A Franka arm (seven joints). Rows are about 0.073 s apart.
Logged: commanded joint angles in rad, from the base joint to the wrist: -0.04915, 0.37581, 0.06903, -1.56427, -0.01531, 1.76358, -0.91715; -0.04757, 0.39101, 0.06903, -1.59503, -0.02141, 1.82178, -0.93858; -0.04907, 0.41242, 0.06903, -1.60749, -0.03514, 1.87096, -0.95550; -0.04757, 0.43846, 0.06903, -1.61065, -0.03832, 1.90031, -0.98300; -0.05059, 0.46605, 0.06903, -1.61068, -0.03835, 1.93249, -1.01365; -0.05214, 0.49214, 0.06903, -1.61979, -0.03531, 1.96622, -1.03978; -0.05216, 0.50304, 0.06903, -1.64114, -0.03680, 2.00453, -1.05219; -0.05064, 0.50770, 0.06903, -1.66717, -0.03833, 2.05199, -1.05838; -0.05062, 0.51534, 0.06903, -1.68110, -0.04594, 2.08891, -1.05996; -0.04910, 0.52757, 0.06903, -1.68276, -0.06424, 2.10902, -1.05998; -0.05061, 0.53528, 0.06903, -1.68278, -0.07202, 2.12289, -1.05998; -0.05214, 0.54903, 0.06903, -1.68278, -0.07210, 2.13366, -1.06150; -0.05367, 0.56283, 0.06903, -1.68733, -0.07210, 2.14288, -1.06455; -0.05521, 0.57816, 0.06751, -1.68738, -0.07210, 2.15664, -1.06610; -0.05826, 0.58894, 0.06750, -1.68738, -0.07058, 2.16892, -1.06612; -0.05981, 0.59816, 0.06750, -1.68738, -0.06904, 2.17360, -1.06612; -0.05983, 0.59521, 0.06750, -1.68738, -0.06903, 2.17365, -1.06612; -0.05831, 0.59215, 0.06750, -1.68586, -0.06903, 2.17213, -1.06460; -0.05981, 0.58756, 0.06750, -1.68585, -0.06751, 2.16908, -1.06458; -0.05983, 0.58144, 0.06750, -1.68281, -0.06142, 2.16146, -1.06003; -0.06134, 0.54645, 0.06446, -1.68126, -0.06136, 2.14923, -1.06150; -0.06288, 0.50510, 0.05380, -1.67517, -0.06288, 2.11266, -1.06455; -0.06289, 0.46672, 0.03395, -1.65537, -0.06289, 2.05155, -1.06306
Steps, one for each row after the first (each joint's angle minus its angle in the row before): 0.00158, 0.01520, 0.00000, -0.03076, -0.00610, 0.05820, -0.02143; -0.00150, 0.02141, 0.00000, -0.01246, -0.01373, 0.04918, -0.01692; 0.00150, 0.02604, 0.00000, -0.00316, -0.00318, 0.02935, -0.02750; -0.00302, 0.02759, 0.00000, -0.00003, -0.00003, 0.03218, -0.03065; -0.00155, 0.02609, 0.00000, -0.00911, 0.00304, 0.03373, -0.02613; -0.00002, 0.01090, 0.00000, -0.02135, -0.00149, 0.03831, -0.01241; 0.00152, 0.00466, 0.00000, -0.02603, -0.00153, 0.04746, -0.00619; 0.00002, 0.00764, 0.00000, -0.01393, -0.00761, 0.03692, -0.00158; 0.00152, 0.01223, 0.00000, -0.00166, -0.01830, 0.02011, -0.00002; -0.00151, 0.00771, 0.00000, -0.00002, -0.00778, 0.01387, 0.00000; -0.00153, 0.01375, 0.00000, 0.00000, -0.00008, 0.01077, -0.00152; -0.00153, 0.01380, 0.00000, -0.00455, 0.00000, 0.00922, -0.00305; -0.00154, 0.01533, -0.00152, -0.00005, 0.00000, 0.01376, -0.00155; -0.00305, 0.01078, -0.00001, 0.00000, 0.00152, 0.01228, -0.00002; -0.00155, 0.00922, 0.00000, 0.00000, 0.00154, 0.00468, 0.00000; -0.00002, -0.00295, 0.00000, 0.00000, 0.00001, 0.00005, 0.00000; 0.00152, -0.00306, 0.00000, 0.00152, 0.00000, -0.00152, 0.00152; -0.00150, -0.00459, 0.00000, 0.00001, 0.00152, -0.00305, 0.00002; -0.00002, -0.00612, 0.00000, 0.00304, 0.00609, -0.00762, 0.00455; -0.00151, -0.03499, -0.00304, 0.00155, 0.00006, -0.01223, -0.00147; -0.00154, -0.04135, -0.01066, 0.00609, -0.00152, -0.03657, -0.00305; -0.00001, -0.03838, -0.01985, 0.01980, -0.00001, -0.06111, 0.00149
